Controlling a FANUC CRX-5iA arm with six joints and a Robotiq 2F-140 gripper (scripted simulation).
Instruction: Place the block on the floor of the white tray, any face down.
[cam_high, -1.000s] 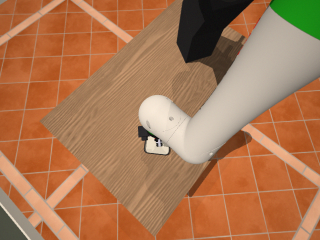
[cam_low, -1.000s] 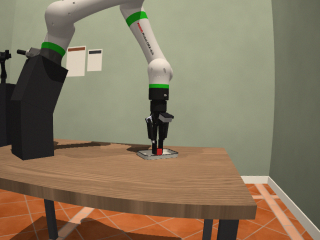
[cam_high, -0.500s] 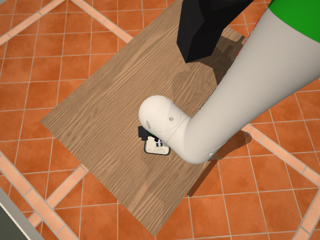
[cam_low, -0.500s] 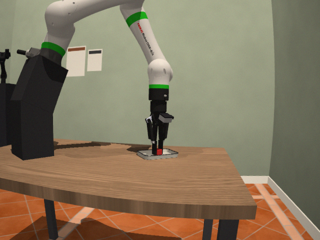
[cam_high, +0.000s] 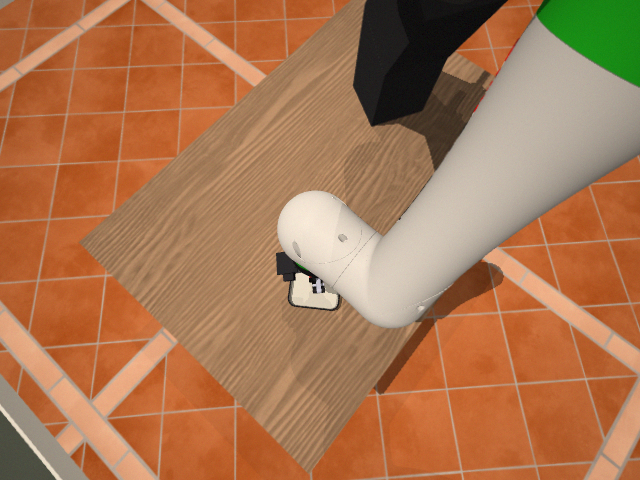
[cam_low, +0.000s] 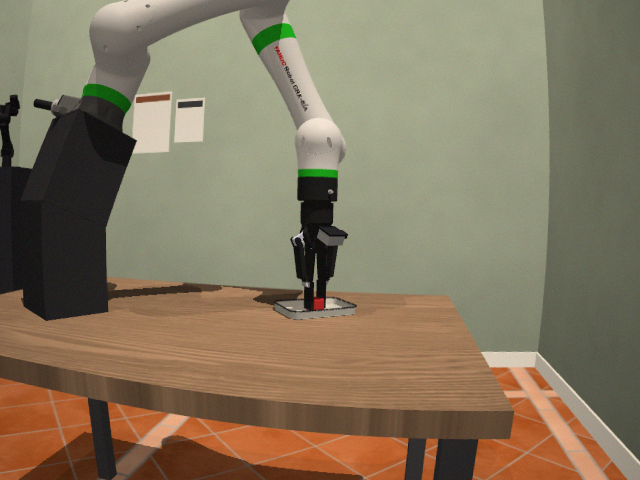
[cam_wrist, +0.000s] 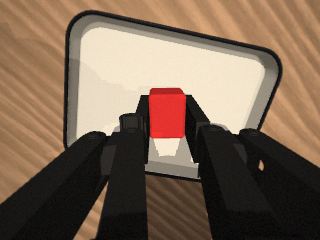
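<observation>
Now: hand 20 mm above the red block. From my hand the other things lie so: white tray 30 mm below.
</observation>
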